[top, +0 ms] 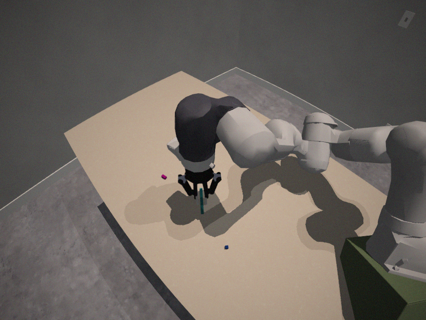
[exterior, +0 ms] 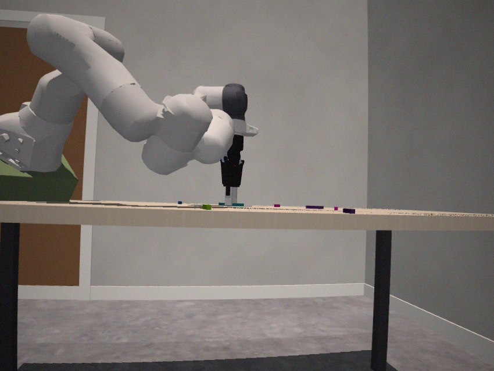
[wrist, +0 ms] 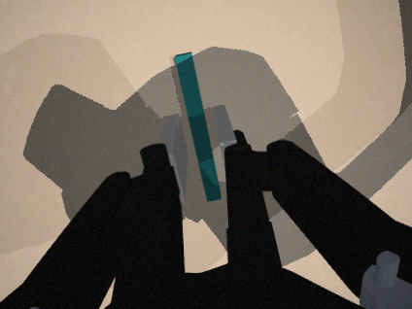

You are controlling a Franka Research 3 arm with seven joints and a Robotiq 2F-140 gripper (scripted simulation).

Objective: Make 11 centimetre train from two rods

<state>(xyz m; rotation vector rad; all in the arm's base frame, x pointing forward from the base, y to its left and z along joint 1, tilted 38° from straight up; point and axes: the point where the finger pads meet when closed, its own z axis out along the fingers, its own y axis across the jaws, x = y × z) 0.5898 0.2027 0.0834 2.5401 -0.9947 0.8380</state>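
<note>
Right now my hand is 3 cm above the turquoise rod. Round my hand: blue rod 17 cm behind, 8 cm to the left, 3 cm below; then lime rod 19 cm behind, 47 cm to the right, 3 cm below.
</note>
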